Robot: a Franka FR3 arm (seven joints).
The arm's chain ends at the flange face. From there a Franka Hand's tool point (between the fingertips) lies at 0.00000 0.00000 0.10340 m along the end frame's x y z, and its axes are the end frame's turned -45 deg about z.
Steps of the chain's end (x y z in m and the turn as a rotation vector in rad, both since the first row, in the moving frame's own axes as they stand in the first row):
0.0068, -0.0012, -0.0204, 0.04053, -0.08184, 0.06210
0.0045, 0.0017, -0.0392, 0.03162, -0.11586, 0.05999
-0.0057, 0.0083, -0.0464, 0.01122, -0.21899, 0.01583
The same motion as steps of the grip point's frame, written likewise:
0.0029, -0.0051, -0.0208, 0.08653, -0.02921, 0.06210
-0.0038, -0.0066, -0.0399, 0.10428, -0.05957, 0.05999
-0.0248, -0.0150, -0.0489, 0.16278, -0.14692, 0.01583

